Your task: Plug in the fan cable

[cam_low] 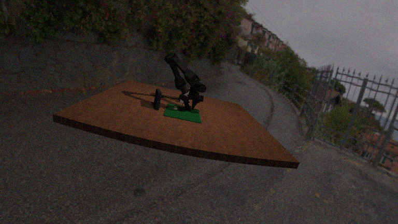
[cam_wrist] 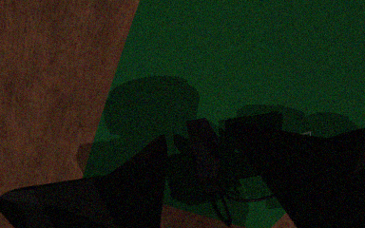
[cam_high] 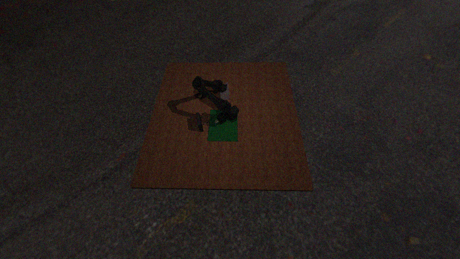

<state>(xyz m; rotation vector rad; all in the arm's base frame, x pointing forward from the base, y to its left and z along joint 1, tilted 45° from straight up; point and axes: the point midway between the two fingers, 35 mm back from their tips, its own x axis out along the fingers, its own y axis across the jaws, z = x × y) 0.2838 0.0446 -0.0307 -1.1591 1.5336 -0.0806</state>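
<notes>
Right now the four-pin header is 100 mm to the right of my gripper tip, 30 mm ahead of it and 20 mm below it. From my gripper tip the other things lie so: green board (50 mm ahead, 40 mm to the right, 30 mm below); then fan plug (10 mm behind, 10 mm above); then fan (220 mm to the right, 70 mm ahead, 40 mm above).
</notes>
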